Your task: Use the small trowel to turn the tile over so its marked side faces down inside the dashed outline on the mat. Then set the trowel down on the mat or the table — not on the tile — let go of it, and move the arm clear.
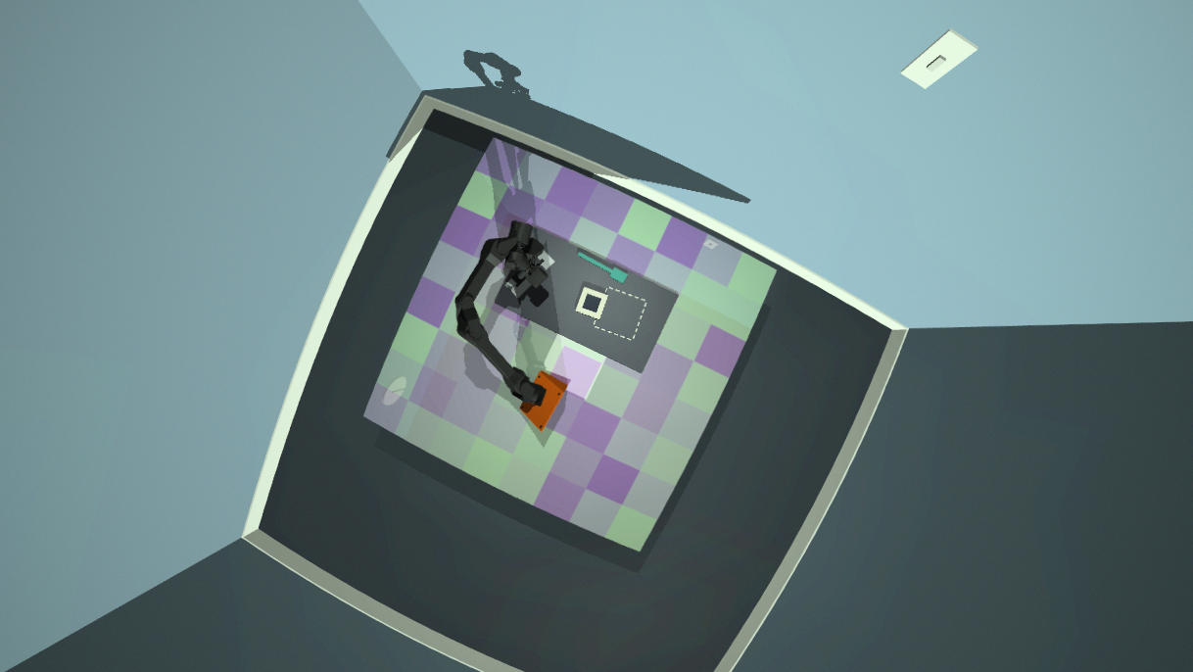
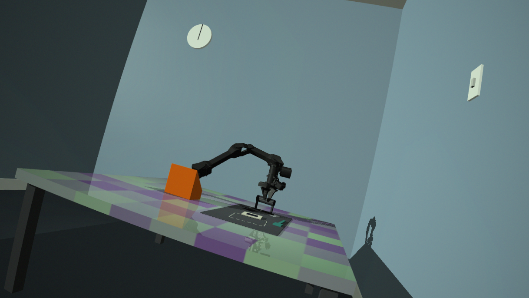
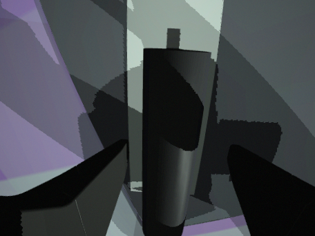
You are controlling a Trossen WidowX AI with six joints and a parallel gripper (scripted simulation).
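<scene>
My gripper tip is now 4 cm above the trowel, 3 cm past it and 2 cm to the right of it. From my gripper tip the other things lie so: cream tile: 26 cm to the right, 7 cm below, 4 cm behind; teal tool: 27 cm to the right, 11 cm ahead, 7 cm below.
</scene>
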